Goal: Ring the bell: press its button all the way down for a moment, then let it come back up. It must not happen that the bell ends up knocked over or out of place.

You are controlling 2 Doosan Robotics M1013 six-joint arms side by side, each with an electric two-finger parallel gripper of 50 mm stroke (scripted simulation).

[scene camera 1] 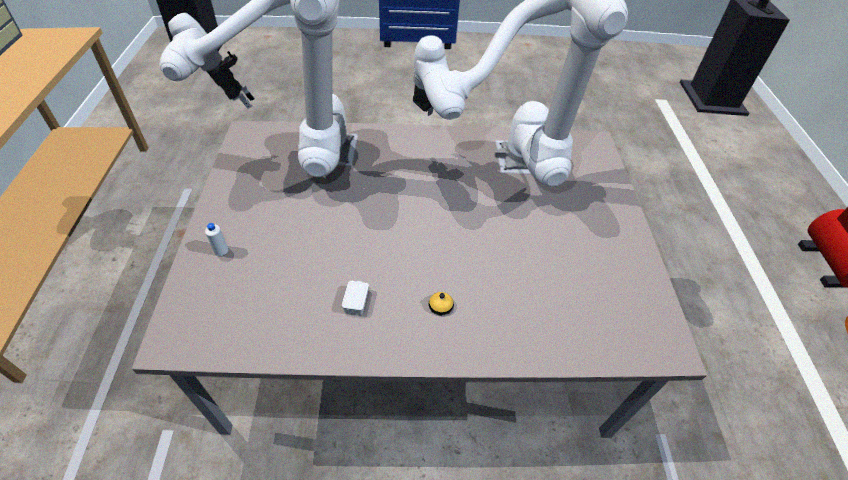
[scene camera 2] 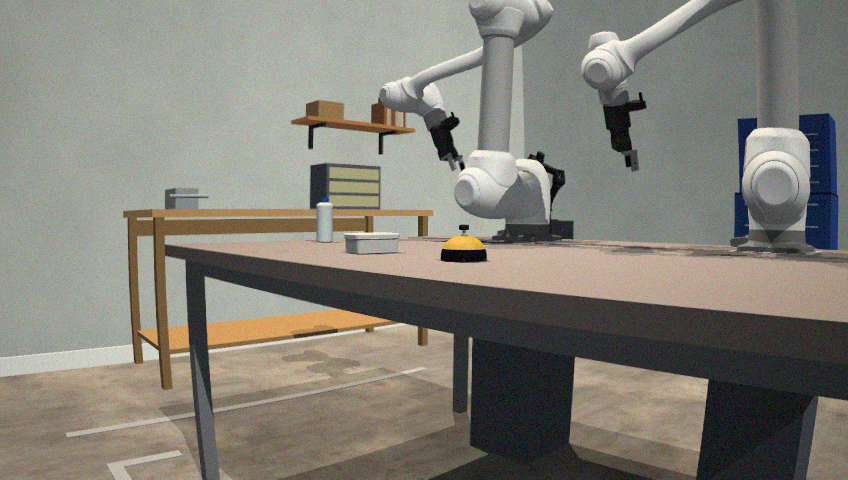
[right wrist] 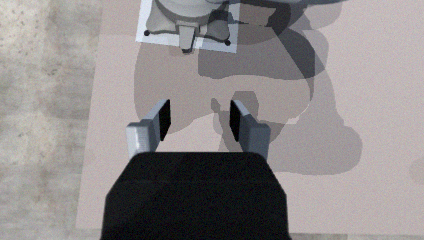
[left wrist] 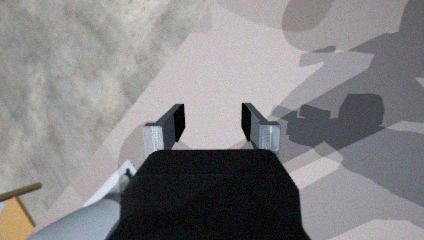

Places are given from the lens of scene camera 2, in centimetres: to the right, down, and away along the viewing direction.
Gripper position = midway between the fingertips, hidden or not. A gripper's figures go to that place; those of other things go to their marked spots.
my left gripper (scene camera 2: 632, 168): 62, -21, 163
my right gripper (scene camera 2: 459, 170): 13, -26, 214
bell (scene camera 2: 463, 248): 7, 2, 101
